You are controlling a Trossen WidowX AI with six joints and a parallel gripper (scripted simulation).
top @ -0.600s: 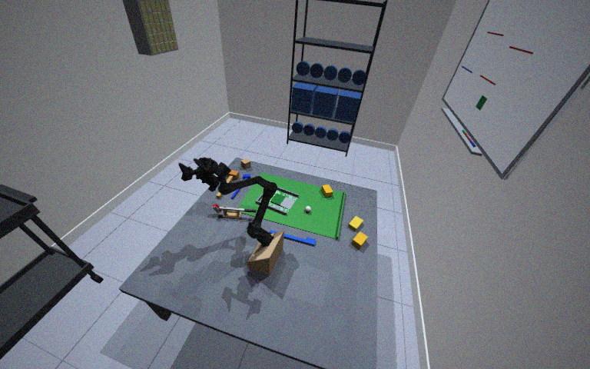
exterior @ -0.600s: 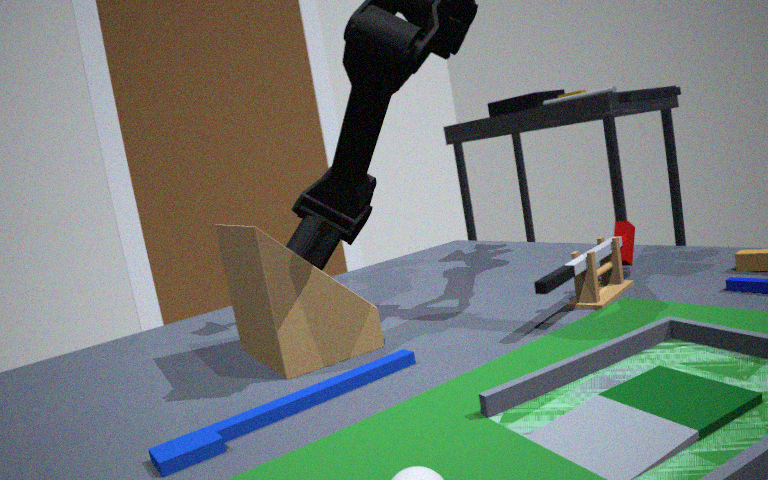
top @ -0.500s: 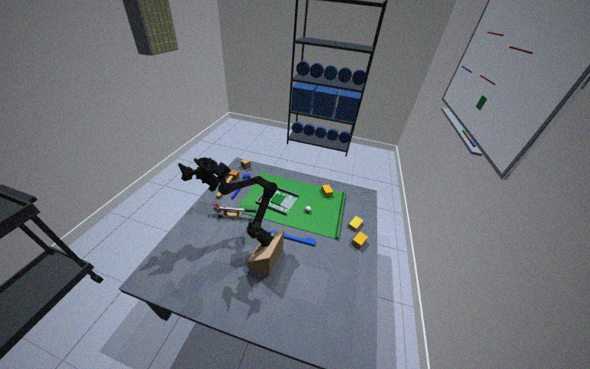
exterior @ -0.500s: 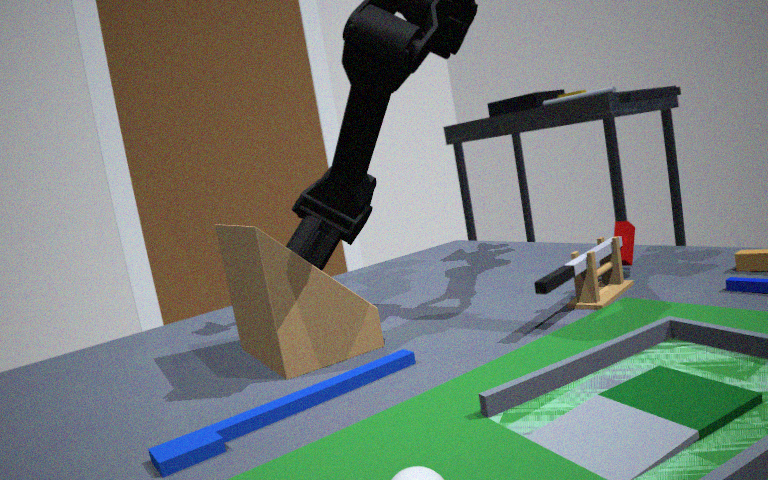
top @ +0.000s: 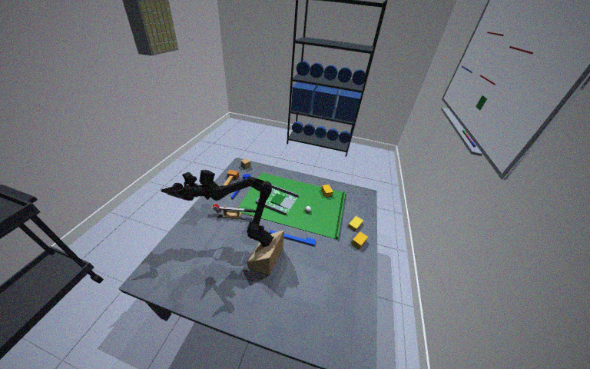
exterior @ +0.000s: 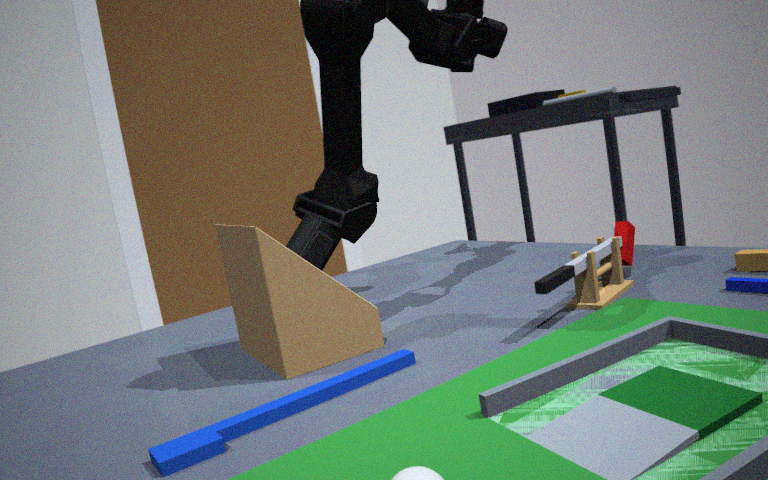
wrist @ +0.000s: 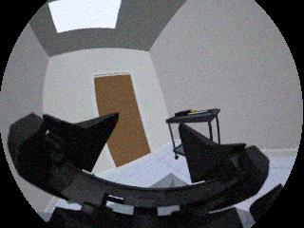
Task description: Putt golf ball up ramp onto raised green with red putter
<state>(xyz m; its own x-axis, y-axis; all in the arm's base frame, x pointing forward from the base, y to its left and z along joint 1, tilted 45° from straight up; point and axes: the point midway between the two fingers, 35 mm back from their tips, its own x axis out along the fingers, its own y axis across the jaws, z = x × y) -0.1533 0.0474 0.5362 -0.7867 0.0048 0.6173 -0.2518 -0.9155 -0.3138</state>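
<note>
Right now my gripper tip is 35 cm short of the red putter, 8 cm to the left of it and 42 cm above it. Also, from my gripper tip: white golf ball 63 cm ahead, 52 cm to the right, 45 cm below; then blue putter 63 cm ahead, 6 cm to the left, 46 cm below; then wooden stand 35 cm ahead, 6 cm to the right, 44 cm below.
</note>
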